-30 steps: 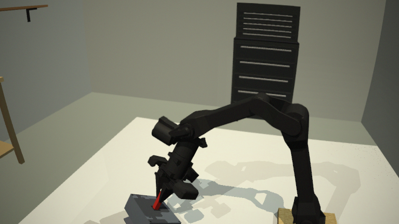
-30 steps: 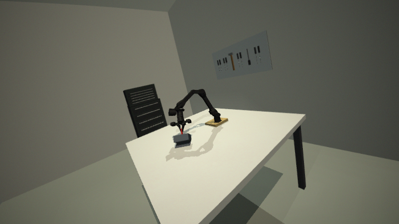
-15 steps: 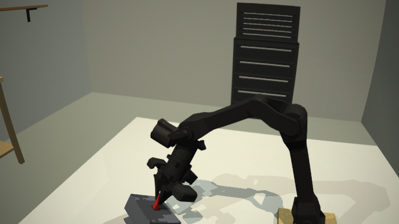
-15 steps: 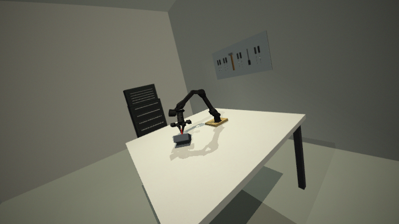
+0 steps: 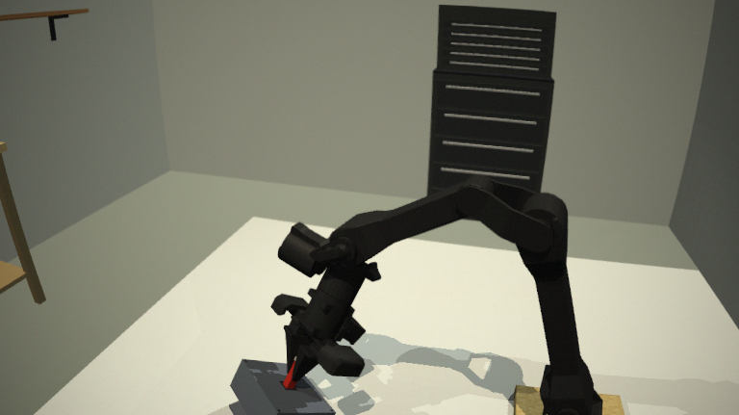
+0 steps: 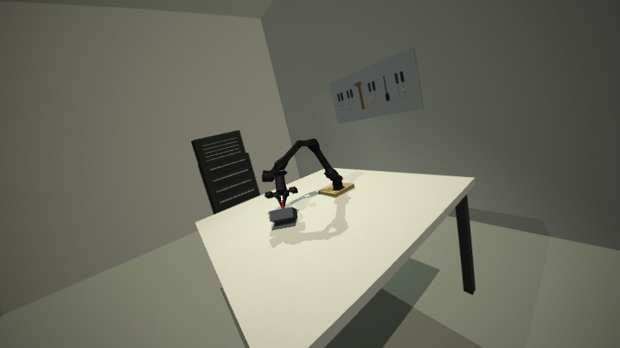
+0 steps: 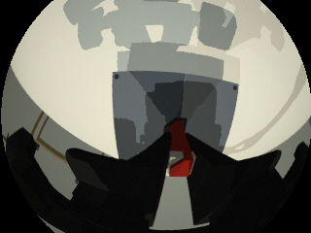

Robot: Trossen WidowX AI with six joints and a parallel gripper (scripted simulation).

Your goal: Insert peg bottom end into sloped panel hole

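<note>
The red peg is 1 cm behind my gripper tip, 1 cm to the right of it and 1 cm above it. From my gripper tip the other things lie so: grey sloped panel 2 cm ahead, 2 cm to the left, 4 cm below.
</note>
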